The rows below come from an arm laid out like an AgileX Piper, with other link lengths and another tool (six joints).
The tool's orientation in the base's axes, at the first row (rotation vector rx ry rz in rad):
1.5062, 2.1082, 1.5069
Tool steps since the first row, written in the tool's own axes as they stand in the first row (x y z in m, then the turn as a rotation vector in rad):
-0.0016, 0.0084, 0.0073, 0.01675, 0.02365, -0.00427
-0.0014, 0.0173, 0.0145, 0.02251, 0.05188, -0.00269
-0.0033, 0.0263, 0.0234, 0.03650, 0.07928, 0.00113
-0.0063, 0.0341, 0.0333, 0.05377, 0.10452, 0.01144
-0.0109, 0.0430, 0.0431, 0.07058, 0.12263, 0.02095
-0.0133, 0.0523, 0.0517, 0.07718, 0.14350, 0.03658
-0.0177, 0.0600, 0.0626, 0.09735, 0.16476, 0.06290
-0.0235, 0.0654, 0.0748, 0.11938, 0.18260, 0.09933
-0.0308, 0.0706, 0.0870, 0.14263, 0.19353, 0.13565
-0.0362, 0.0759, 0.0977, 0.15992, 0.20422, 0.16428
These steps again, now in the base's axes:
0.0105, 0.0033, 0.0023, 0.00418, 0.01017, 0.02715
0.0204, 0.0080, 0.0058, 0.02014, 0.01548, 0.05060
0.0323, 0.0121, 0.0077, 0.03292, 0.02860, 0.07561
0.0447, 0.0160, 0.0077, 0.04666, 0.04837, 0.09711
0.0585, 0.0185, 0.0080, 0.05564, 0.06731, 0.11328
0.0707, 0.0220, 0.0101, 0.07503, 0.08219, 0.12451
0.0843, 0.0255, 0.0090, 0.09450, 0.11433, 0.13630
0.0979, 0.0286, 0.0049, 0.11702, 0.15432, 0.14125
0.1121, 0.0307, 0.0001, 0.13452, 0.19522, 0.14139
0.1245, 0.0332, -0.0032, 0.15013, 0.22665, 0.14269

